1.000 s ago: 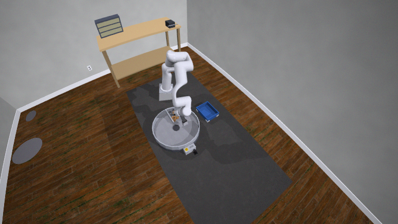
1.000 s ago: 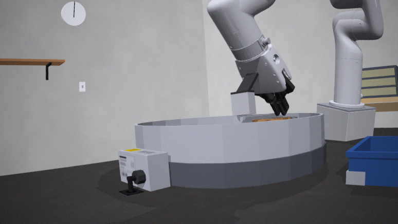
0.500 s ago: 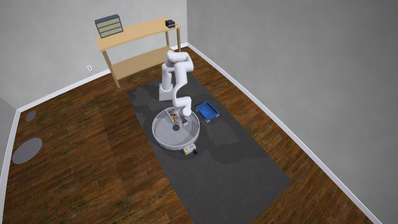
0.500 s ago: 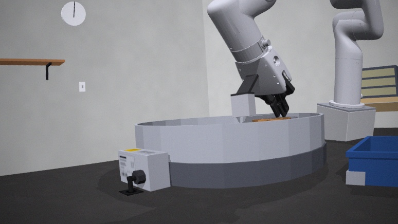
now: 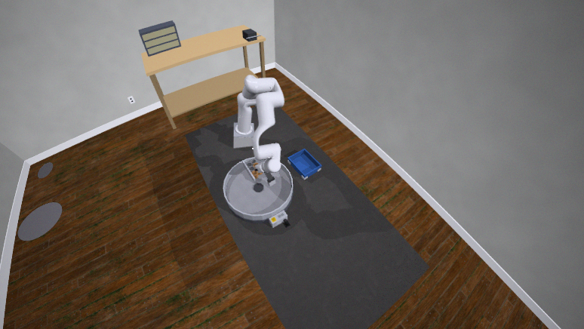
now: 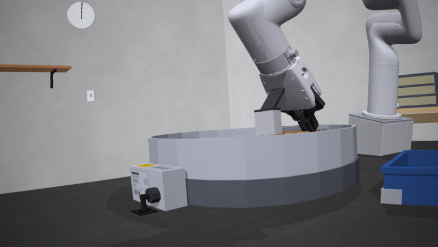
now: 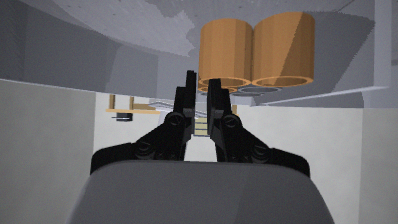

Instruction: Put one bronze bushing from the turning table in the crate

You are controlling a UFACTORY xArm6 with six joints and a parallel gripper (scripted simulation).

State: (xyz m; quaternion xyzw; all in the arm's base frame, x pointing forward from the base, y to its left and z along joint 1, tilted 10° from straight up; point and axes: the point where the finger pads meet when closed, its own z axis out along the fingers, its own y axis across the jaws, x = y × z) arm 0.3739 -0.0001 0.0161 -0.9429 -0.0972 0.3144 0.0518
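My hand is 290 mm to the right of the blue crate, 80 mm above it and 30 mm short of it. Round my hand: round grey turning table (110 mm ahead, 60 mm to the right, 60 mm below).
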